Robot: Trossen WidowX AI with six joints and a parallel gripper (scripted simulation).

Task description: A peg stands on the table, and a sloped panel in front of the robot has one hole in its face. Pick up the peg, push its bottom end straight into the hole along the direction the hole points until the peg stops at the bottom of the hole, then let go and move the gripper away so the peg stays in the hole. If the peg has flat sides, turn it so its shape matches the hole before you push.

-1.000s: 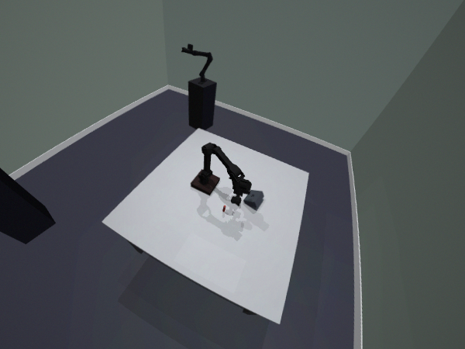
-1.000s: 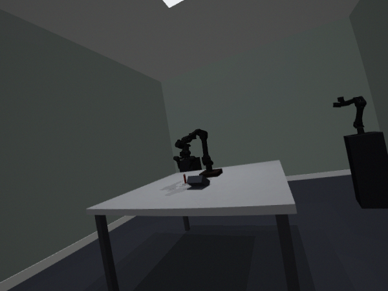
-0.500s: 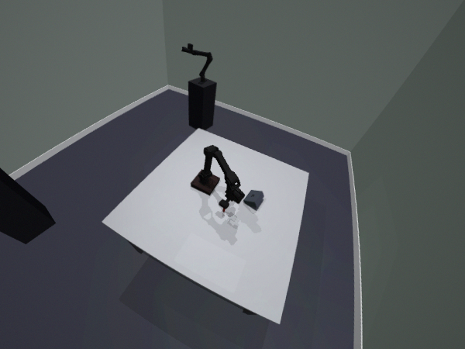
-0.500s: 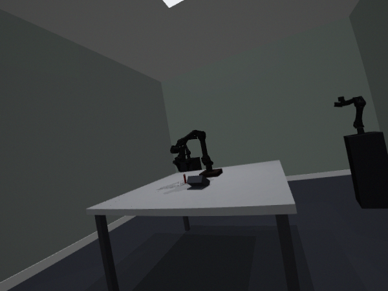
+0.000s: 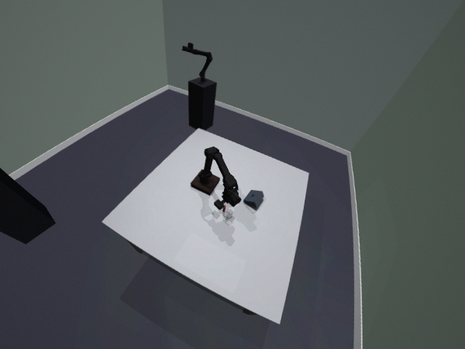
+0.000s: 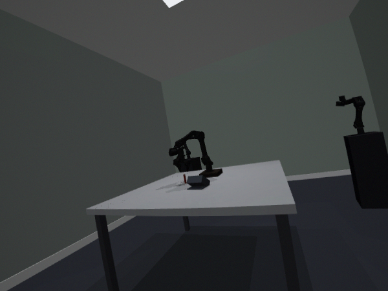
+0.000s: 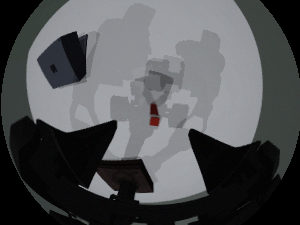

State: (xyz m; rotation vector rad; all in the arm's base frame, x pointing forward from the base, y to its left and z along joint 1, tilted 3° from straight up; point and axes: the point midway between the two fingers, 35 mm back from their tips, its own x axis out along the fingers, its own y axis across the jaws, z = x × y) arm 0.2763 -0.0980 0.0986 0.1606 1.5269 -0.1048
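Now: the peg 40 mm below my gripper tip. Round my gripper tip: sloped panel 230 mm to the left, 130 mm ahead, 60 mm below.
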